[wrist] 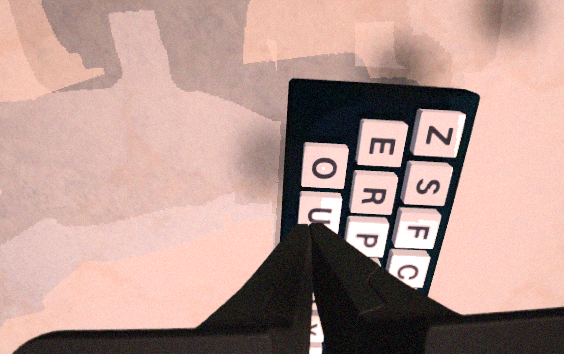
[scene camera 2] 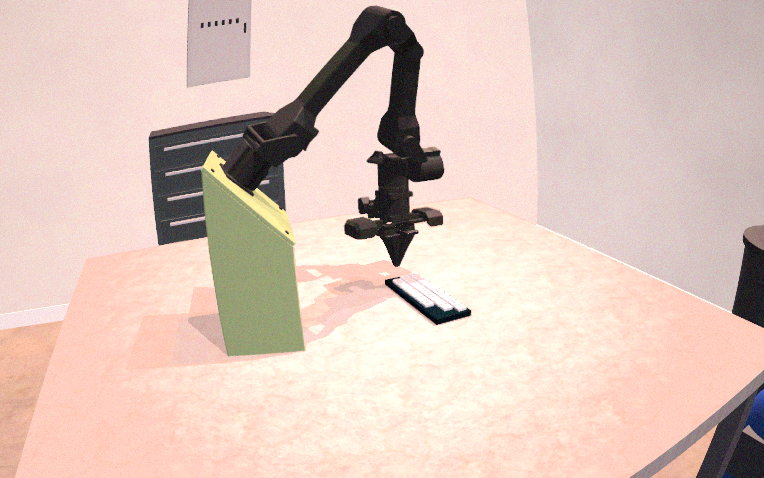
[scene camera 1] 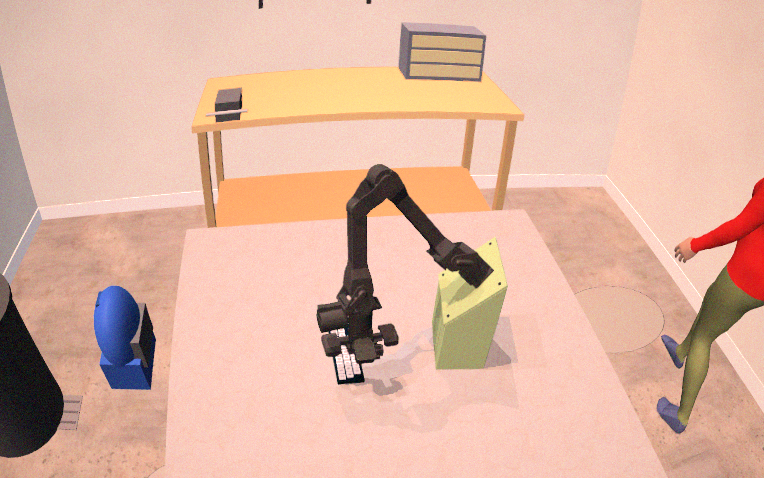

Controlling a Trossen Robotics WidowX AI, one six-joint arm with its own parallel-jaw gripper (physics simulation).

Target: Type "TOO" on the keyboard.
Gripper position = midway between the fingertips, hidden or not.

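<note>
An o key (wrist: 324, 165), visible. My gripper (scene camera 2: 396, 266), visible too; also (wrist: 308, 236) and (scene camera 1: 359, 359).
</note>
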